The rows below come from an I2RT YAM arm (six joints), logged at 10 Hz.
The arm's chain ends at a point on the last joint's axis. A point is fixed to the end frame.
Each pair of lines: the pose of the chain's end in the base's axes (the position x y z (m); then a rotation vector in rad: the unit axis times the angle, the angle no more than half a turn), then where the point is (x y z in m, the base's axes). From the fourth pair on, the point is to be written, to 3 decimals.
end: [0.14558 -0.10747 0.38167 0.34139 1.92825 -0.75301]
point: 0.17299 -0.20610 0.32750
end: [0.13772 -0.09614 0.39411 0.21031 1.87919 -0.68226]
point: 0.17993 -0.19173 0.34418
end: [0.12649 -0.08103 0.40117 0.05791 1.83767 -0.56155]
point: 0.18610 -0.16806 0.35337
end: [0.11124 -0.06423 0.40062 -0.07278 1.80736 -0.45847]
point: 0.184 -0.142 0.354
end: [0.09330 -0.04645 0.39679 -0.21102 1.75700 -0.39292]
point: 0.177 -0.115 0.355
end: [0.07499 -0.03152 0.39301 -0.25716 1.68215 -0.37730]
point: 0.164 -0.096 0.358
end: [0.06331 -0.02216 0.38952 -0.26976 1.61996 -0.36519]
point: 0.156 -0.085 0.360
